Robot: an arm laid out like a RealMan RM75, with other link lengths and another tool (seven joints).
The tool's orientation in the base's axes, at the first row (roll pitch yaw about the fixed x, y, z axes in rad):
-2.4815, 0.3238, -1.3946
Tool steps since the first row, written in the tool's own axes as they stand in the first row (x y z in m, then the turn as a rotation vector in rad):
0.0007, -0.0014, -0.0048, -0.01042, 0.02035, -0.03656
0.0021, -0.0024, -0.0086, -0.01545, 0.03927, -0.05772
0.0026, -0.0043, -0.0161, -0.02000, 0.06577, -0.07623
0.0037, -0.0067, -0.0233, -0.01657, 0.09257, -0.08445
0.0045, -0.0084, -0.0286, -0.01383, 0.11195, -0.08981
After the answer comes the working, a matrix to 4 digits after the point.
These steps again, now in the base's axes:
-0.0014, -0.0024, 0.0042, -0.03871, -0.00216, 0.01886
-0.0025, -0.0051, 0.0072, -0.06675, -0.00396, 0.02531
-0.0051, -0.0084, 0.0137, -0.09938, -0.00486, 0.02522
-0.0070, -0.0121, 0.0202, -0.12517, -0.00954, 0.01470
-0.0084, -0.0148, 0.0249, -0.14345, -0.01297, 0.00658

The tool's axes in the first row as the columns of a matrix, in the base's axes (rounded; the answer above uses it unrounded):
0.1662, -0.8119, 0.5596
-0.9334, 0.0536, 0.3549
-0.3182, -0.5813, -0.7489

